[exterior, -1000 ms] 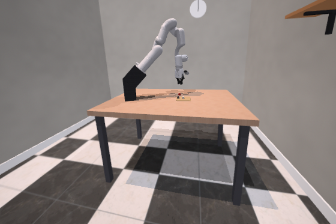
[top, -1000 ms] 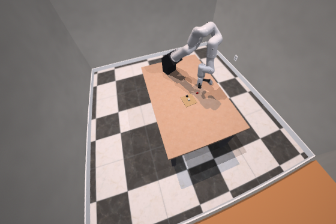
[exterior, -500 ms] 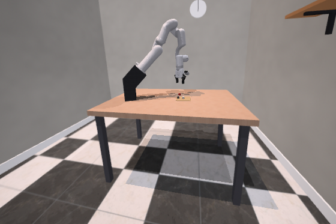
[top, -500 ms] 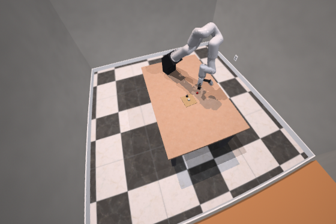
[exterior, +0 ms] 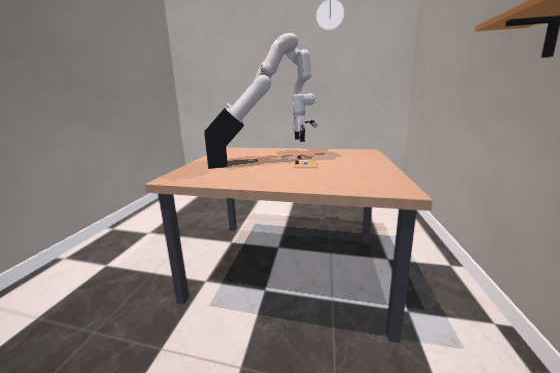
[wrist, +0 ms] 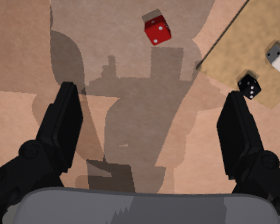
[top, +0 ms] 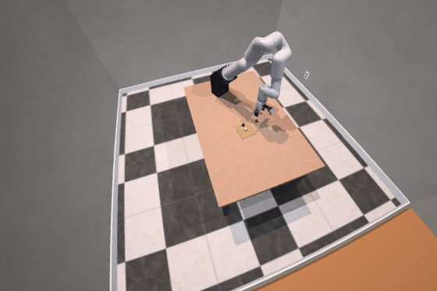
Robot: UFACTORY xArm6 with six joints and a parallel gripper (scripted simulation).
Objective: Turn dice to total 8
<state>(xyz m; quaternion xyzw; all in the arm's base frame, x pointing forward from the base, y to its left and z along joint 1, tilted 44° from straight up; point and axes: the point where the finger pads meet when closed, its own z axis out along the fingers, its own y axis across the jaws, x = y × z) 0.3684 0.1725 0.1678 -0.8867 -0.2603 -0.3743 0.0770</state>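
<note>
My hand is 12 cm above the red die and 1 cm to the left of it. The rest, counted from my hand: white die 12 cm to the right, 12 cm below, 8 cm ahead; tan mat 13 cm below, 12 cm to the right, 8 cm ahead.
</note>
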